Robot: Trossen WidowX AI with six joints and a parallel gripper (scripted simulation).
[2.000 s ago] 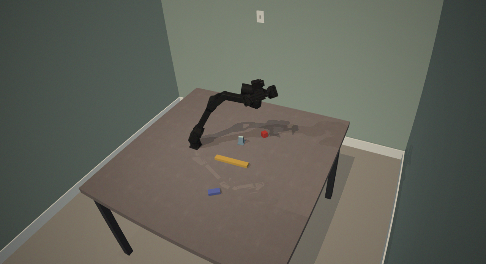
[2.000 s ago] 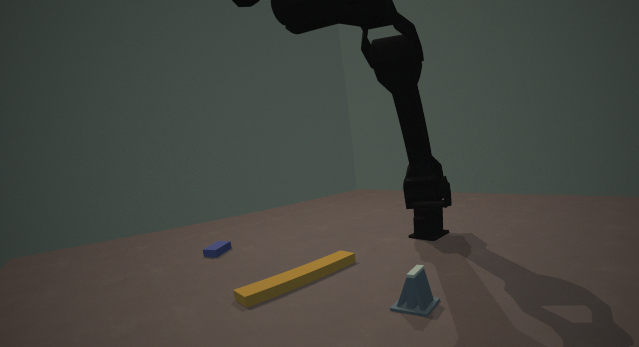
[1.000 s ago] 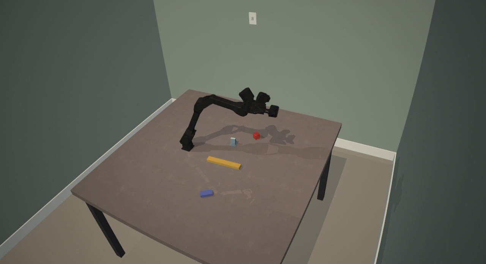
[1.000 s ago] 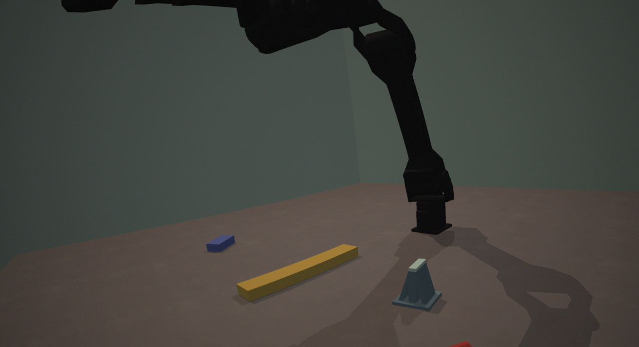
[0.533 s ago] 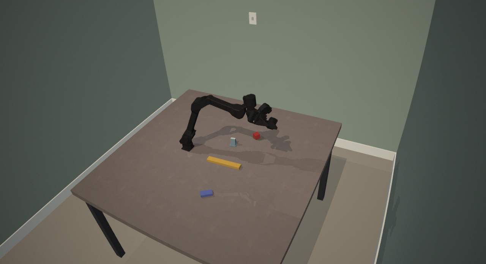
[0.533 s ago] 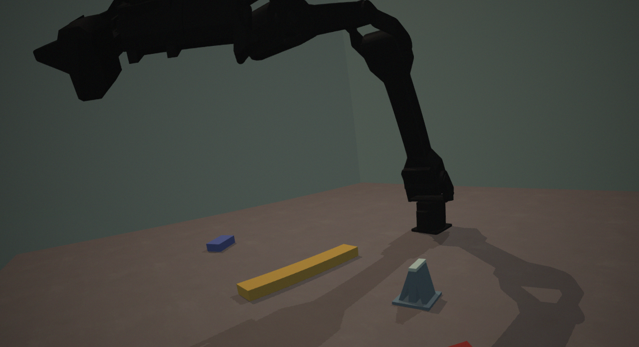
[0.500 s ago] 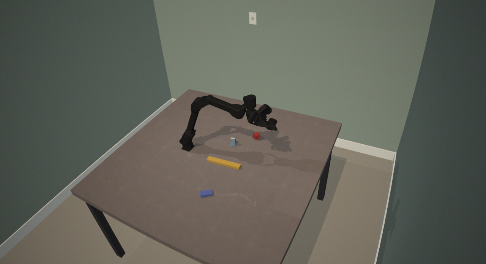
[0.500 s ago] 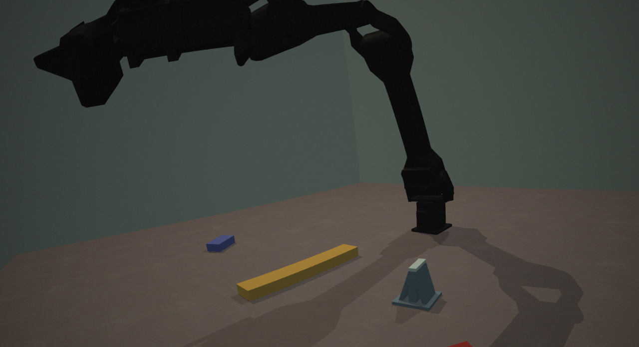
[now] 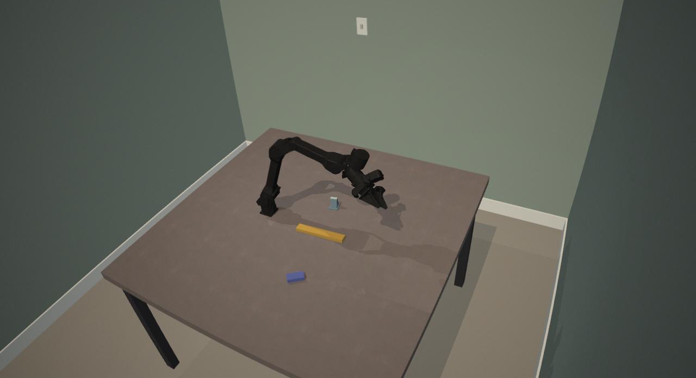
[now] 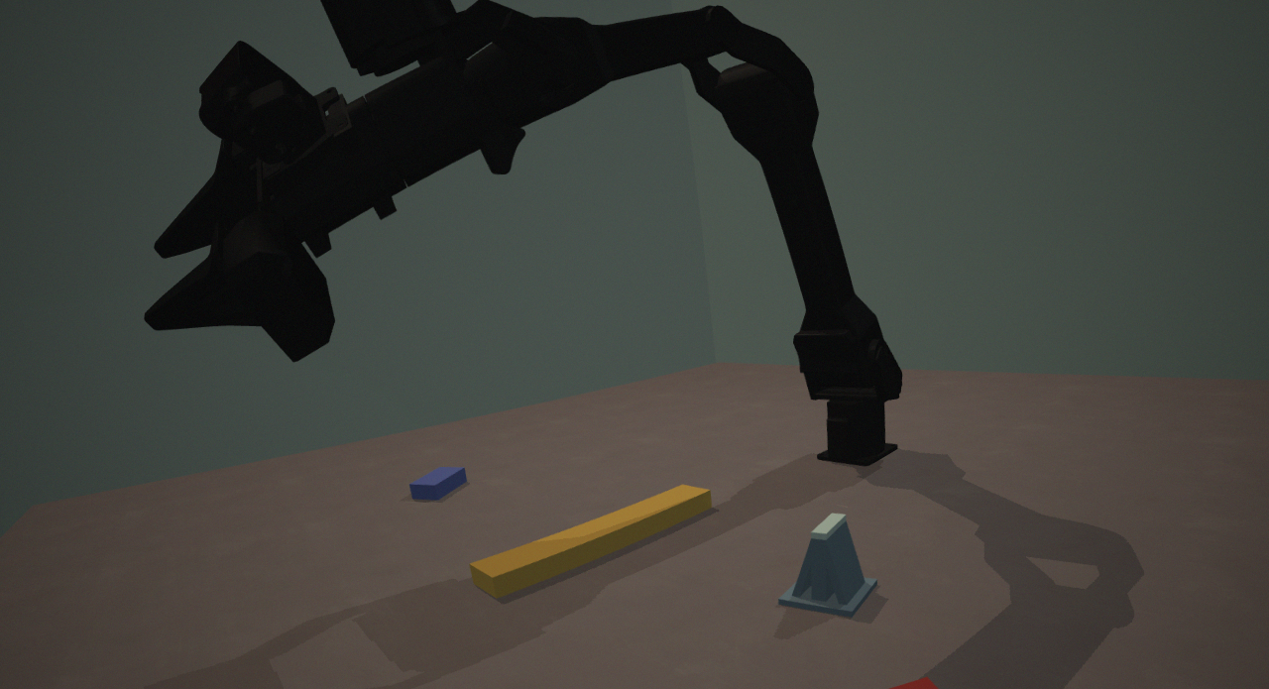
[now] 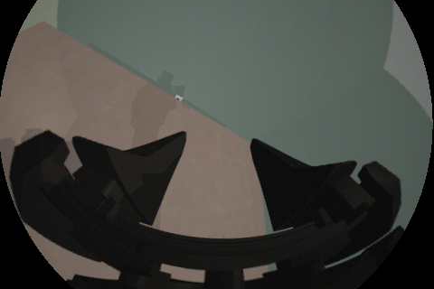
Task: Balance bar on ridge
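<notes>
Right now my gripper tip is 28 cm past the yellow bar, 22 cm above it and 1 cm to the left of it. From my gripper tip the other things lie so: blue block: 26 cm to the right, 25 cm behind, 22 cm below; then red cube: 30 cm to the left, 21 cm below, 21 cm behind.
</notes>
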